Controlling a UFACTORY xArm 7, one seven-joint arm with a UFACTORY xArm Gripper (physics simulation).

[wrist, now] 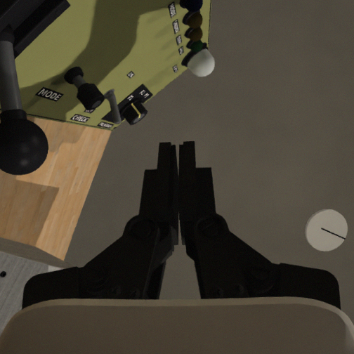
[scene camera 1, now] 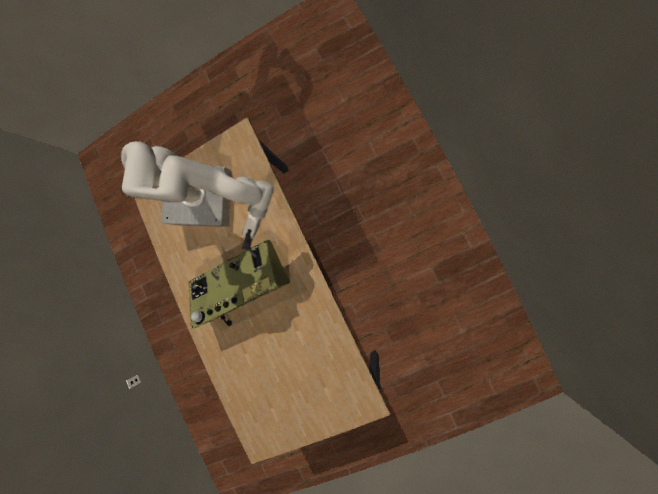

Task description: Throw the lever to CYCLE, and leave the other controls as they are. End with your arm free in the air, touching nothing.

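Pixels of known places: gripper, fingertip midpoint: [scene camera 1: 245,248]; arm's base, link origin: [scene camera 1: 192,194].
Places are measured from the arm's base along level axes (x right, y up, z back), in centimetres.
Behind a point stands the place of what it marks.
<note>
The lever is a grey rod with a black ball knob [wrist: 22,142], leaning out from a dark slot [wrist: 42,22] [scene camera 1: 256,258] {y -1.4, x -15.0, z -45.4 cm} on the green control box [wrist: 112,42] [scene camera 1: 228,284] {y 0.5, x 3.5, z -50.0 cm}. The ball overhangs the box edge on the robot's side. The CYCLE label does not show in the wrist view, and the lever's exact stop cannot be read. My gripper [scene camera 1: 246,246] {y 13.4, x -18.6, z -42.0 cm} [wrist: 178,162] is shut and empty. In the wrist view its fingertips are well to the right of the ball, with a visible gap. In the scene view, gripper and ball overlap, so their distance is unclear.
A black-tipped switch [wrist: 90,95], a grey toggle [wrist: 114,106] and a rotary knob [wrist: 135,112] are on the box. Coloured lamps and a white dome [wrist: 201,62] [scene camera 1: 197,316] {y 9.1, x 20.7, z -57.3 cm} line its edge. The box stands on the wooden table [scene camera 1: 297,382] {y -12.1, x 1.0, z -111.4 cm} [wrist: 75,165].
</note>
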